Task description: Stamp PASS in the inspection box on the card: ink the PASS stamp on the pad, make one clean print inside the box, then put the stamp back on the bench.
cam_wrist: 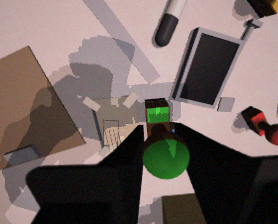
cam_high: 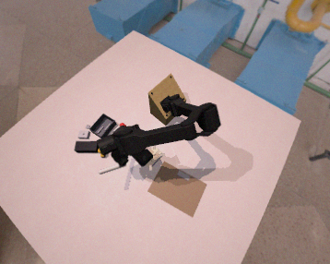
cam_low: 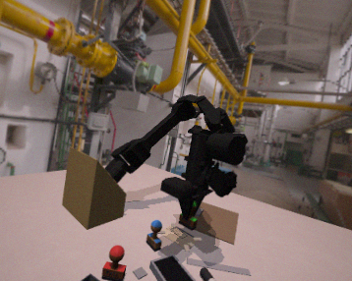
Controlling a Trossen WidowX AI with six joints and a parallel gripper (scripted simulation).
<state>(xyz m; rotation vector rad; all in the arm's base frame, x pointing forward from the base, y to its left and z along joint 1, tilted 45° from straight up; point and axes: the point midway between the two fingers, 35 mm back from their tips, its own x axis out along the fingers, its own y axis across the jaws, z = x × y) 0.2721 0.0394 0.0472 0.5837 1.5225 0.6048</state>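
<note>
Now: the cream card 100 mm below my gripper tip, 50 mm to the left of it and 50 mm behind it. From my gripper tip the other things lie so: blue-knobbed stamp 80 mm below, 70 mm behind, 30 mm to the right; green-knobbed stamp right at my gripper tip; ink pad 90 mm below, 70 mm to the right, 30 mm ahead.
</note>
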